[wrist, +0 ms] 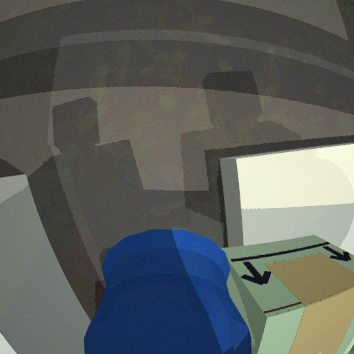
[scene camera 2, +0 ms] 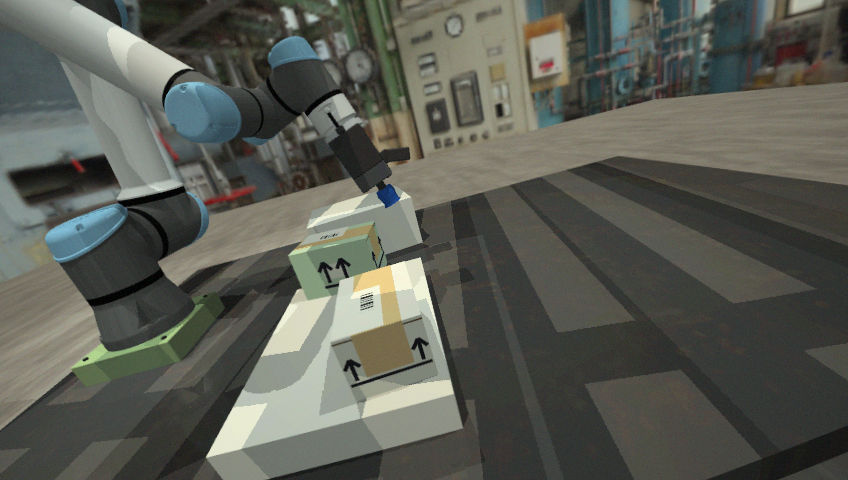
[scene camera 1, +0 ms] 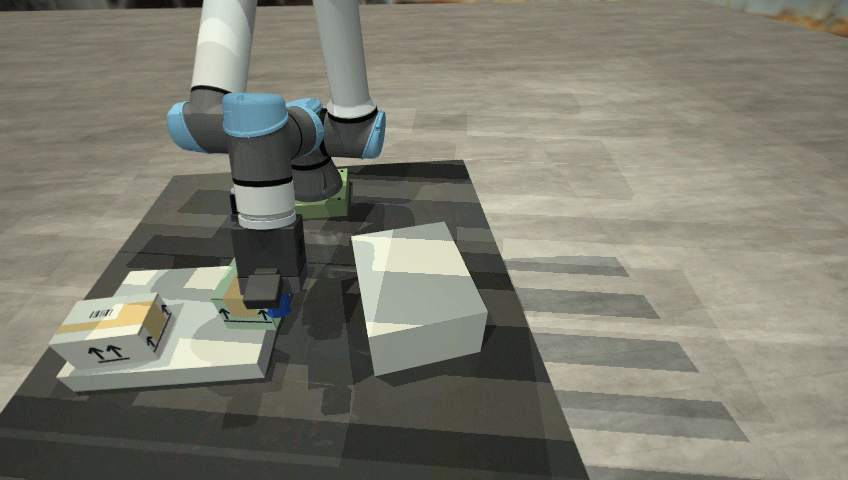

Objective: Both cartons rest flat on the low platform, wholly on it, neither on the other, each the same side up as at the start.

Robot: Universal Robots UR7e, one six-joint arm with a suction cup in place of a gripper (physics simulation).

Labels:
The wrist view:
suction cup
low white platform
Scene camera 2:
low white platform
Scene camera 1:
low white platform

